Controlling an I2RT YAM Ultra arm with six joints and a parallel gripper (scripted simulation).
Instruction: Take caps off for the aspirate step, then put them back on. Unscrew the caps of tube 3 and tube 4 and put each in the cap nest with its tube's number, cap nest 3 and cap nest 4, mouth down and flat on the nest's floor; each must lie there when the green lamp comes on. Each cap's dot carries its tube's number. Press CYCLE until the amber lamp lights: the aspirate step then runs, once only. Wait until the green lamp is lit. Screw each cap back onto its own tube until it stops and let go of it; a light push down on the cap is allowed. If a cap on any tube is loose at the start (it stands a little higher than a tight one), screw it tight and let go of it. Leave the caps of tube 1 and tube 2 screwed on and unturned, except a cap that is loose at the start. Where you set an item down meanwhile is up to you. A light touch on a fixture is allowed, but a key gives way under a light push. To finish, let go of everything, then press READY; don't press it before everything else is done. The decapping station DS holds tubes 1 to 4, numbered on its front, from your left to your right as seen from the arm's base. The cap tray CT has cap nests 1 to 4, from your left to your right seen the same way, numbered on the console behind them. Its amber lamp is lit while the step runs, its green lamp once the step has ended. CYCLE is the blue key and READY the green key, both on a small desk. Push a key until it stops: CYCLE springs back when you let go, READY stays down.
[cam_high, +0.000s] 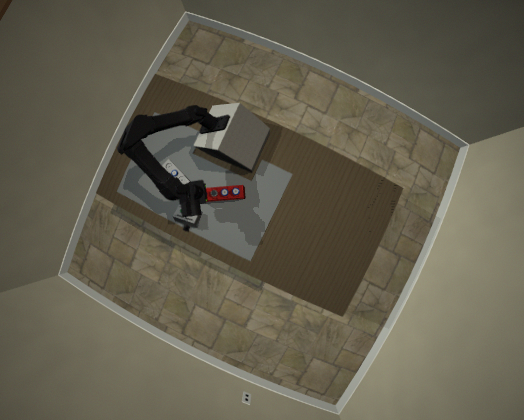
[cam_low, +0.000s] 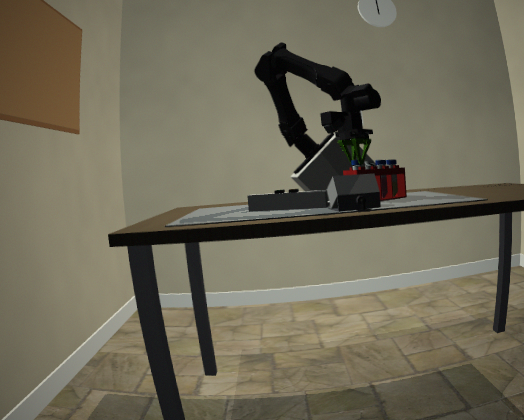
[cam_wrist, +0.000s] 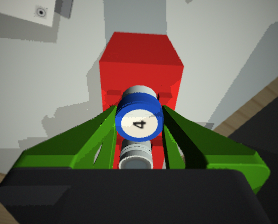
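Right now my hand is right at the cap 4. From my hand the other things lie so: blue key: 11 cm ahead, 5 cm to the right, 5 cm below; cap 2: 10 cm to the left, 4 cm behind; green key: 11 cm ahead, 9 cm to the right, 5 cm below.
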